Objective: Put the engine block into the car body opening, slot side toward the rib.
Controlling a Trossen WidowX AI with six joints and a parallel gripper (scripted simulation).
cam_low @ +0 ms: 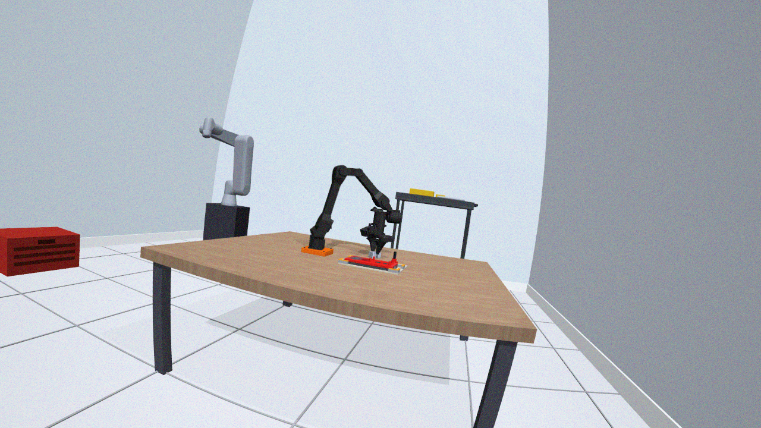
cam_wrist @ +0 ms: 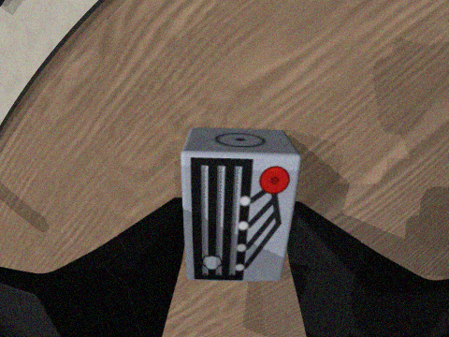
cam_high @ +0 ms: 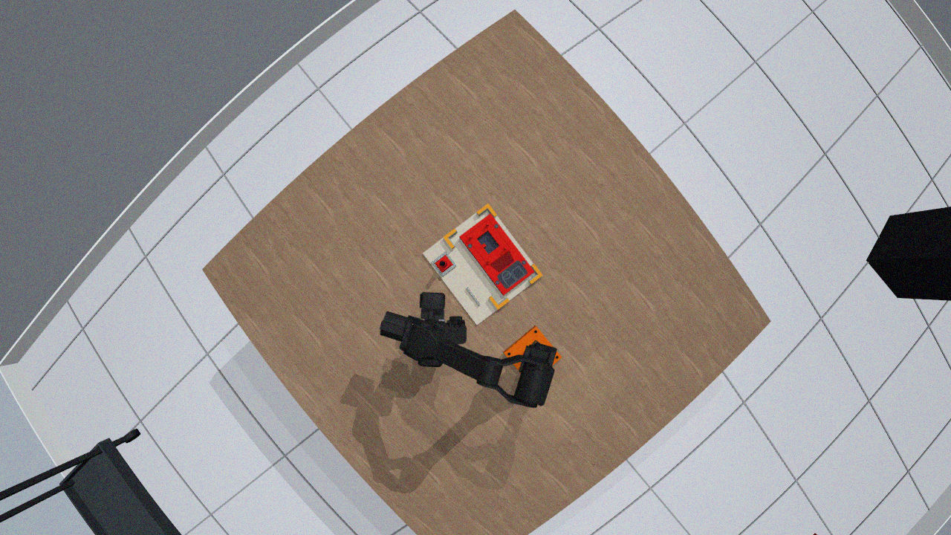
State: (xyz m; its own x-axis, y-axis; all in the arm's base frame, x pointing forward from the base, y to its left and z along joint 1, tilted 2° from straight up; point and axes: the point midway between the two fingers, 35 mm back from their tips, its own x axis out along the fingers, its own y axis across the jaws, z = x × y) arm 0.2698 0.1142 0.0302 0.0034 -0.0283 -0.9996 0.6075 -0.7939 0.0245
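The small stand is 15 cm to the right of my gripper tip, 9 cm ahead of it and 2 cm above it. Round my gripper tip: engine block 1 cm below.
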